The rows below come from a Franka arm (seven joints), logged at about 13 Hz.
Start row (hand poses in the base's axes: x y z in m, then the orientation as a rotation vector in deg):
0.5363 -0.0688 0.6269 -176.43 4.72 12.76
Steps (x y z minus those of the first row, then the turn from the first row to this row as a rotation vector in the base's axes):
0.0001 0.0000 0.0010 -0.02 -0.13 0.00
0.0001 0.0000 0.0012 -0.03 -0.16 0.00
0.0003 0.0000 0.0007 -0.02 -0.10 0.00
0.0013 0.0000 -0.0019 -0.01 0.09 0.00
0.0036 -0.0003 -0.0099 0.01 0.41 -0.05
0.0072 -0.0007 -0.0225 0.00 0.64 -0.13
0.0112 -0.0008 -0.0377 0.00 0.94 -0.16
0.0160 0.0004 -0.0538 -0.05 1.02 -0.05
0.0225 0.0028 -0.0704 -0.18 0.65 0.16
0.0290 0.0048 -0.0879 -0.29 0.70 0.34
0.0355 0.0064 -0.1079 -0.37 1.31 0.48
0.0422 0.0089 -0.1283 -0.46 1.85 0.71
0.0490 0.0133 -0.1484 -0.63 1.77 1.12
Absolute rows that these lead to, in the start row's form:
0.5364 -0.0688 0.6279 -176.46 4.72 12.56
0.5364 -0.0688 0.6281 -176.47 4.72 12.51
0.5366 -0.0688 0.6276 -176.46 4.72 12.61
0.5376 -0.0688 0.6250 -176.43 4.73 12.90
0.5399 -0.0691 0.6170 -176.38 4.81 13.39
0.5435 -0.0695 0.6044 -176.36 4.95 13.74
0.5475 -0.0696 0.5892 -176.33 5.01 14.20
0.5523 -0.0684 0.5731 -176.38 4.85 14.33
0.5588 -0.0660 0.5565 -176.57 4.53 13.78
0.5653 -0.0640 0.5390 -176.69 4.27 13.86
0.5718 -0.0624 0.5190 -176.73 4.09 14.82
0.5785 -0.0599 0.4986 -176.78 3.76 15.66
0.5853 -0.0555 0.4785 -177.00 3.15 15.57

